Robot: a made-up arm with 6 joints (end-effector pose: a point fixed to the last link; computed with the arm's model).
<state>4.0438 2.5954 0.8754 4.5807 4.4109 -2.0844</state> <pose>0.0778 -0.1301 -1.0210 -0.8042 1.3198 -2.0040</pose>
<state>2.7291 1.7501 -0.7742 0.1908 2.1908 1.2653</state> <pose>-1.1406 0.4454 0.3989 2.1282 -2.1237 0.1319</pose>
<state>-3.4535 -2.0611 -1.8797 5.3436 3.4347 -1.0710</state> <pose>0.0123 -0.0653 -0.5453 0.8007 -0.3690 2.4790</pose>
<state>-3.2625 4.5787 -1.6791 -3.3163 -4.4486 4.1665</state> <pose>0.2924 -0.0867 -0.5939 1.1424 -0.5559 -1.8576</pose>
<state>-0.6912 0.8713 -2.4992 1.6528 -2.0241 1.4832</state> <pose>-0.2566 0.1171 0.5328 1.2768 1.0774 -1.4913</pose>
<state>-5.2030 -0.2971 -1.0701 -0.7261 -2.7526 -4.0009</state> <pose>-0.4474 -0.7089 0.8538 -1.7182 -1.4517 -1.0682</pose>
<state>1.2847 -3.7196 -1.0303 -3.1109 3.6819 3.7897</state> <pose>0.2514 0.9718 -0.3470 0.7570 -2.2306 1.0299</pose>
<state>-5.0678 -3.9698 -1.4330 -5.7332 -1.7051 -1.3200</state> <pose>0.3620 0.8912 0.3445 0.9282 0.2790 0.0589</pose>
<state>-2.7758 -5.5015 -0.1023 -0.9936 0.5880 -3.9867</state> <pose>-0.9372 -0.3343 1.2631 0.7358 -0.9735 -1.4771</pose>
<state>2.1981 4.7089 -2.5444 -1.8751 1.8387 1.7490</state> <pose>0.0352 0.0812 -0.2079 -0.5247 1.0509 0.1792</pose>
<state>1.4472 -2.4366 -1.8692 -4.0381 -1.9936 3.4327</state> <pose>0.0836 0.2515 -0.6171 -1.3261 2.0518 -1.6500</pose>
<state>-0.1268 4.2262 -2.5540 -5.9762 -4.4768 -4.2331</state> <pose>0.2181 0.0382 -0.2766 -2.3740 -1.2750 0.1345</pose>
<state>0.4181 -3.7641 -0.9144 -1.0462 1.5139 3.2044</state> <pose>1.0587 0.3942 -0.3825 2.0682 0.4274 0.3132</pose>
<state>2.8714 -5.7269 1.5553 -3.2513 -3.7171 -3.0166</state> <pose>-0.9048 0.2110 0.3916 0.6551 -0.2550 2.9950</pose>
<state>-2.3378 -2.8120 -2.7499 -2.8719 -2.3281 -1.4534</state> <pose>-0.1904 -0.2750 0.0929 2.8113 -1.0096 0.2219</pose>
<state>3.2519 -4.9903 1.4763 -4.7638 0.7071 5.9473</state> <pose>-0.8646 -0.2033 -0.4618 2.1289 -1.0748 0.2061</pose>
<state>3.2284 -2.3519 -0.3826 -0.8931 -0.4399 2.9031</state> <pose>0.7454 -0.0053 -1.0568 1.6498 -2.5499 0.5427</pose>
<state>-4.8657 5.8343 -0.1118 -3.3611 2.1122 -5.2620</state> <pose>-0.1625 -0.7049 1.2739 2.7068 0.3236 -0.4297</pose>
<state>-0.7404 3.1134 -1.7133 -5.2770 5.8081 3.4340</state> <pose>0.6406 -0.6042 -0.2307 -0.4366 1.5660 -2.4414</pose>
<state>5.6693 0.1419 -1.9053 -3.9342 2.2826 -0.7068</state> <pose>-0.4303 0.4184 0.5757 -2.5423 0.1844 -1.6690</pose>
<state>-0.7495 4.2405 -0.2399 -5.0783 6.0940 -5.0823</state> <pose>-0.8701 0.8244 -0.6743 -2.5694 -0.0851 0.9417</pose>
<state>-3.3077 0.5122 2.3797 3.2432 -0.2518 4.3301</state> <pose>-0.4816 0.0461 -0.1695 2.3326 -2.0729 0.0221</pose>
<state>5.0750 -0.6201 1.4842 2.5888 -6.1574 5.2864</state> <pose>0.1523 -0.2919 1.2561 0.7403 0.1903 0.3934</pose>
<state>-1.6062 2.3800 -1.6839 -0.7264 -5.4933 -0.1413</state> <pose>-0.0595 -1.0065 0.3750 1.2368 1.3044 -2.1472</pose>
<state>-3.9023 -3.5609 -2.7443 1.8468 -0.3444 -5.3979</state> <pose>-0.1638 0.1652 0.5301 -0.3586 -0.0138 -1.1548</pose>
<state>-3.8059 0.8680 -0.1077 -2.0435 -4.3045 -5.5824</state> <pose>-0.6856 0.6184 1.1308 -0.1982 1.5637 0.2611</pose>
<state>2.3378 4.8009 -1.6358 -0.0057 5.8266 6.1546</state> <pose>0.3658 -0.4249 -0.6470 -2.7332 0.9508 0.5696</pose>
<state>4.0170 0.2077 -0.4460 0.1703 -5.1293 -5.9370</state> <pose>0.0188 -0.0544 1.5905 0.9658 0.3945 -1.6334</pose>
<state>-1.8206 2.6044 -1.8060 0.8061 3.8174 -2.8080</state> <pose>-0.2087 -0.7310 0.1901 -1.6608 1.0306 1.0919</pose>
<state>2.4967 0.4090 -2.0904 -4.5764 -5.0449 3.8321</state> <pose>0.3738 -0.4570 0.6230 1.5458 -0.7991 0.2237</pose>
